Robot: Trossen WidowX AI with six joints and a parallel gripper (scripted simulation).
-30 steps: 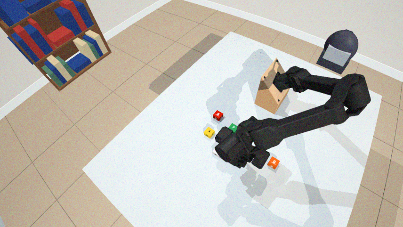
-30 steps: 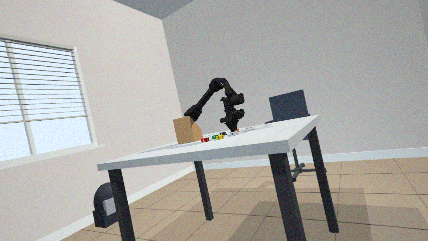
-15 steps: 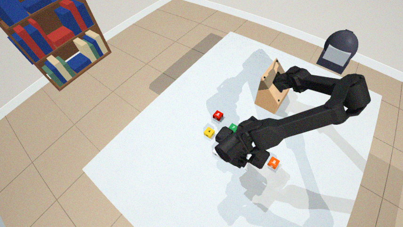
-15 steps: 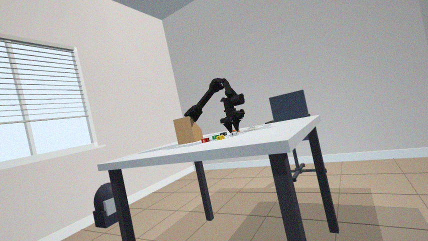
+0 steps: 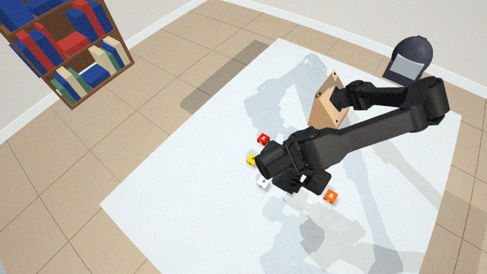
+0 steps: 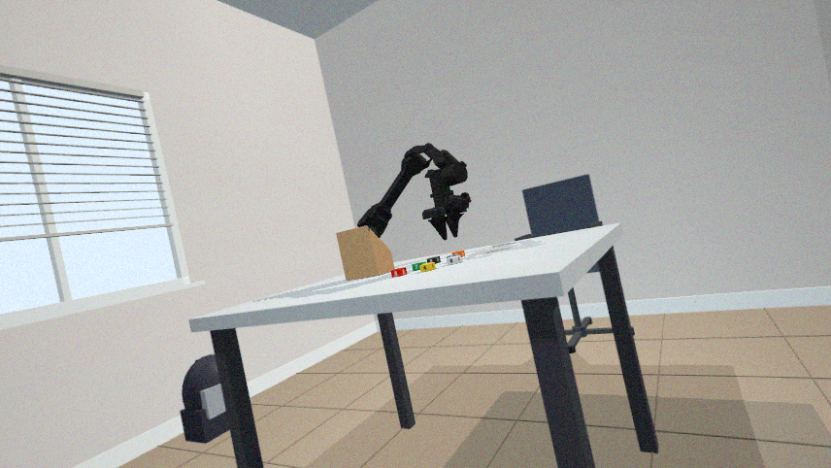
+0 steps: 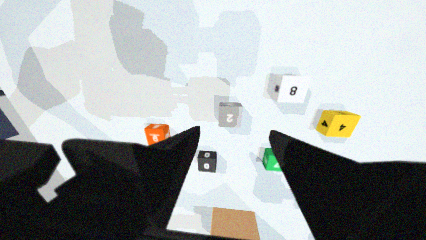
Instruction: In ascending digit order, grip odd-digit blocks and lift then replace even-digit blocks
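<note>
My gripper tip is now 3 cm past the yellow block, 15 cm to the left of it and 6 cm above it. Round my gripper tip: black block: 9 cm behind, 5 cm to the left, 6 cm below; then white block: 2 cm ahead, 8 cm to the right, 6 cm below; then grey block marked 2: 6 cm below.
</note>
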